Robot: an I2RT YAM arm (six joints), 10 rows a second.
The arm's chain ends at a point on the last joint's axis. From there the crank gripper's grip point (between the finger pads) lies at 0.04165 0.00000 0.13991 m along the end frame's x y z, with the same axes.
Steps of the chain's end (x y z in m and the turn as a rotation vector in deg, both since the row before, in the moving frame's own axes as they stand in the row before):
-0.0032, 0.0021, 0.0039, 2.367, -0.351, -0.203
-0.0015, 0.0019, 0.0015, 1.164, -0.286, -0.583
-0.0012, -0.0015, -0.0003, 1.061, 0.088, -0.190
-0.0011, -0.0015, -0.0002, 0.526, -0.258, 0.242
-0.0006, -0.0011, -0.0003, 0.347, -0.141, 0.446
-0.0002, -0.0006, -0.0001, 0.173, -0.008, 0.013
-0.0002, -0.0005, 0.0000, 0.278, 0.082, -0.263
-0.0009, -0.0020, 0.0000, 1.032, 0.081, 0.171
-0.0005, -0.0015, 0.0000, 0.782, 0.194, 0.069
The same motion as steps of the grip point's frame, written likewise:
-0.0041, -0.0038, 0.0040, 2.367, -0.351, -0.203
-0.0022, -0.0014, 0.0017, 1.164, -0.286, -0.583
-0.0010, -0.0042, -0.0004, 1.061, 0.088, -0.190
-0.0017, -0.0026, 0.0000, 0.526, -0.258, 0.242
-0.0009, -0.0016, -0.0002, 0.347, -0.141, 0.446
-0.0002, -0.0010, -0.0001, 0.173, -0.008, 0.013
0.0000, -0.0014, -0.0001, 0.278, 0.082, -0.263
-0.0007, -0.0044, -0.0001, 1.032, 0.081, 0.171
0.0000, -0.0034, -0.0002, 0.782, 0.194, 0.069

